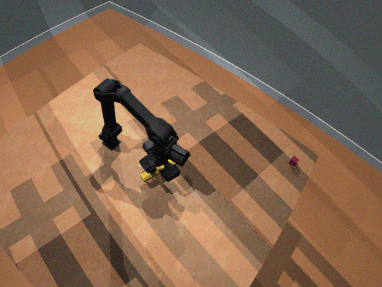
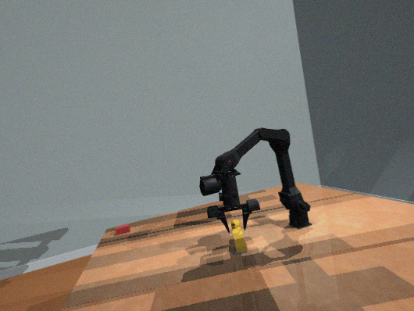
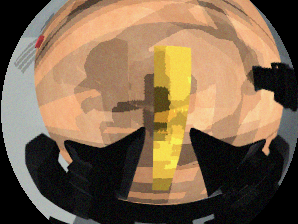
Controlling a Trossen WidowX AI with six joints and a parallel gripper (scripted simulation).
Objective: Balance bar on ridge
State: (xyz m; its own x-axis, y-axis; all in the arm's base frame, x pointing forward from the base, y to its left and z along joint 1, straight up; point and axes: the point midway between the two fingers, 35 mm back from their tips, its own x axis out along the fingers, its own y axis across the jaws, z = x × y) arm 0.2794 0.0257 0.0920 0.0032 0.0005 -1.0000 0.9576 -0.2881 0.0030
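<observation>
Right now the bar is 3 cm to the left of my gripper tip and 1 cm ahead of it. The rest, counted from my gripper tip: magenta cube (47 cm to the left, 46 cm ahead, 4 cm below).
</observation>
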